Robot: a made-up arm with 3 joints. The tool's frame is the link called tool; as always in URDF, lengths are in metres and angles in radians. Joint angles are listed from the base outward.
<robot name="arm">
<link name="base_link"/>
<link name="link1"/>
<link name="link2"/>
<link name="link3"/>
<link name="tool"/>
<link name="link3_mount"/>
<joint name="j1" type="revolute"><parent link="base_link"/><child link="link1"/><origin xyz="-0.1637 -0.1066 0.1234"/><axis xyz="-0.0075 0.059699 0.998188"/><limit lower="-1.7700" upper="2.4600"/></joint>
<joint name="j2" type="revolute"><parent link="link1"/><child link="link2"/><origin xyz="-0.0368 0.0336 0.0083"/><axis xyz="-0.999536 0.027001 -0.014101"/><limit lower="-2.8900" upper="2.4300"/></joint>
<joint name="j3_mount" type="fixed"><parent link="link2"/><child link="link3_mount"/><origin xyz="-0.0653 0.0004 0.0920"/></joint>
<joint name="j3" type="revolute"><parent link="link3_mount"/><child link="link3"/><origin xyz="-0.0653 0.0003 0.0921"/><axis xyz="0 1 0"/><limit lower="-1.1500" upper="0.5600"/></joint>
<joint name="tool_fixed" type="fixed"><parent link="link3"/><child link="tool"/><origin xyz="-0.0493 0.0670 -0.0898" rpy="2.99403 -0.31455 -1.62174"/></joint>
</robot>
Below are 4 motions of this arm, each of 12 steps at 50 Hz.
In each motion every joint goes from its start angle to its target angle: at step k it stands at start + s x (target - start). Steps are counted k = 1, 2, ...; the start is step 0. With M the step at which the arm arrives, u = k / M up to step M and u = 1 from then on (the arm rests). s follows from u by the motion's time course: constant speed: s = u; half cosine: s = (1 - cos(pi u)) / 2; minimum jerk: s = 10 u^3 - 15 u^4 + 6 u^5.
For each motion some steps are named. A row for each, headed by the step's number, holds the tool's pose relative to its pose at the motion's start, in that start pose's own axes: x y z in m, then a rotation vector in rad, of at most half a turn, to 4 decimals.
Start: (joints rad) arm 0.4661 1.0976 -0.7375
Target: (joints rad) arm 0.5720 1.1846 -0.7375
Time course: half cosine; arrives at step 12
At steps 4, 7, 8, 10, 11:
4: 0.0000 0.0056 0.0021 0.0292 0.0091 -0.0152
7: -0.0001 0.0141 0.0056 0.0739 0.0234 -0.0373
8: -0.0001 0.0167 0.0068 0.0882 0.0281 -0.0441
10: 0.0000 0.0207 0.0086 0.1099 0.0352 -0.0542
11: 0.0000 0.0218 0.0092 0.1159 0.0372 -0.0569

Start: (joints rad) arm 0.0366 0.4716 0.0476
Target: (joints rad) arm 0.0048 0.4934 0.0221
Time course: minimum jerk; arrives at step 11
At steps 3, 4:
3: -0.0011 -0.0007 -0.0005 0.0004 0.0018 0.0046
4: -0.0021 -0.0014 -0.0010 0.0008 0.0036 0.0091

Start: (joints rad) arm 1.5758 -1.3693 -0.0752
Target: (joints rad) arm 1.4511 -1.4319 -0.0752
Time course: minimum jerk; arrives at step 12
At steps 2, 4, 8, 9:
2: -0.0002 0.0002 0.0008 0.0039 -0.0025 0.0017
4: -0.0010 0.0009 0.0047 0.0230 -0.0150 0.0099
8: -0.0037 0.0028 0.0179 0.0875 -0.0563 0.0356
9: -0.0042 0.0031 0.0203 0.0995 -0.0639 0.0401

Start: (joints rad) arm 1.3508 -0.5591 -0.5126
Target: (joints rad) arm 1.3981 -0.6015 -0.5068
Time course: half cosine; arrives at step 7
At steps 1, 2, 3, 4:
1: 0.0006 -0.0001 -0.0002 -0.0014 -0.0025 -0.0015
2: 0.0022 -0.0002 -0.0008 -0.0055 -0.0095 -0.0058
3: 0.0046 -0.0005 -0.0017 -0.0115 -0.0197 -0.0121
4: 0.0072 -0.0008 -0.0027 -0.0181 -0.0309 -0.0189

